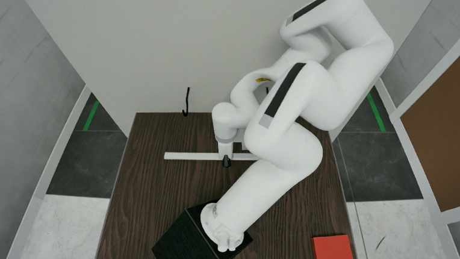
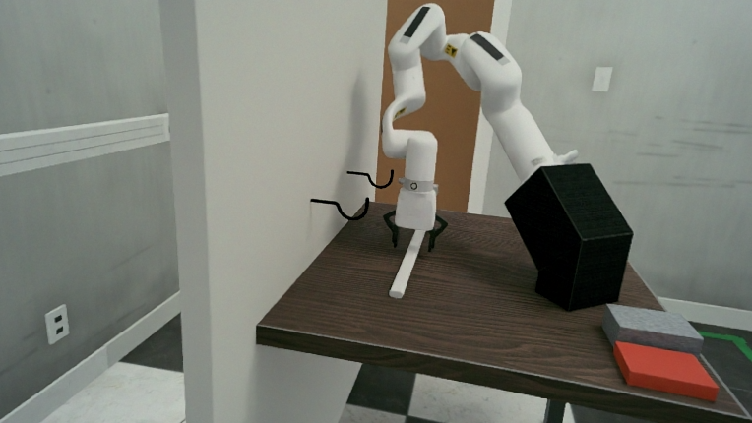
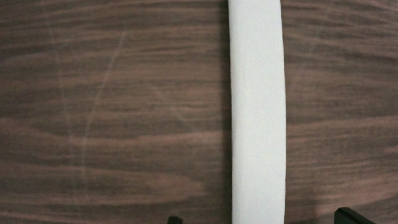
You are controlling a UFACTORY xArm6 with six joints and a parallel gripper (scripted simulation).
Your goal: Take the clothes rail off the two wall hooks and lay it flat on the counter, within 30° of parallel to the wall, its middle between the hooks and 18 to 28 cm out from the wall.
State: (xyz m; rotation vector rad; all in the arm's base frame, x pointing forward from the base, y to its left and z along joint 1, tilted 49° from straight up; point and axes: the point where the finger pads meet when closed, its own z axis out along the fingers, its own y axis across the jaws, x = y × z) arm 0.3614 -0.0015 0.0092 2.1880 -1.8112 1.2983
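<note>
My hand is 20 mm above the white clothes rail. Also, from my hand: white wall (260 mm ahead, 10 mm to the right, 400 mm above); grey block (480 mm behind, 290 mm to the left).
</note>
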